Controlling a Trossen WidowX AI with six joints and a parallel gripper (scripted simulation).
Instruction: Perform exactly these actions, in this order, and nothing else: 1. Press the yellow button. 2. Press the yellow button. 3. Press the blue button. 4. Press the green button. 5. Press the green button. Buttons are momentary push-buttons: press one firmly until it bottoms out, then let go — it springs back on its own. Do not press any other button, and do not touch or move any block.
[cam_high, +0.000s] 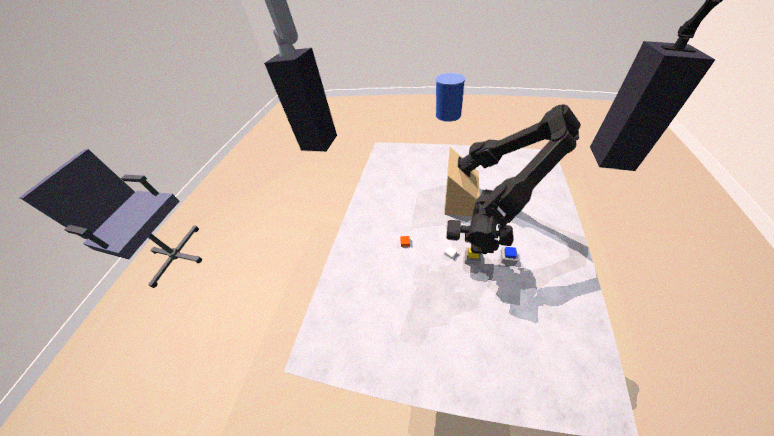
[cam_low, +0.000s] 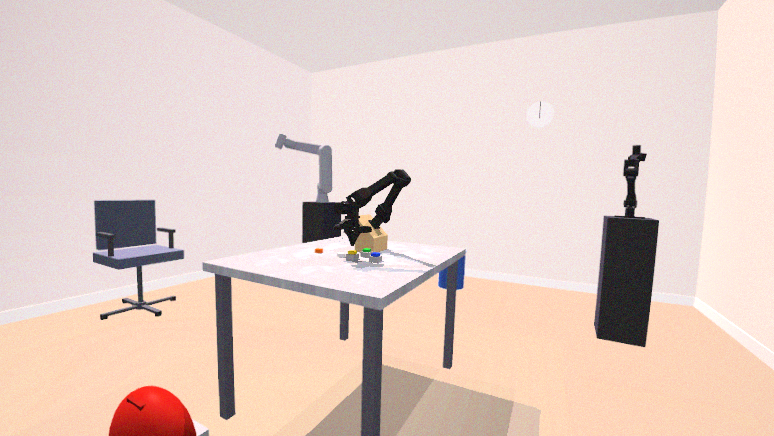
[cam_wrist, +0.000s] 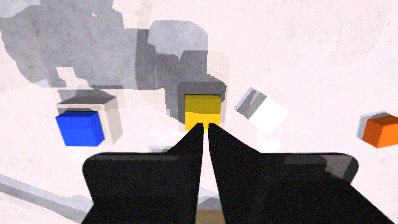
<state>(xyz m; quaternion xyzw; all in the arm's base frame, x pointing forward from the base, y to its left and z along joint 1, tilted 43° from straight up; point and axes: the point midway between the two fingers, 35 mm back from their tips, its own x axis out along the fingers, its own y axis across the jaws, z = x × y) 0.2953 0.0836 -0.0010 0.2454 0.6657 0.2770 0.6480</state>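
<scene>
My gripper tip is 30 mm above the yellow button. The rest, counted from my gripper tip: blue button: 120 mm to the left, 30 mm below, 20 mm behind; white block: 70 mm to the right, 50 mm below, 10 mm behind.
</scene>
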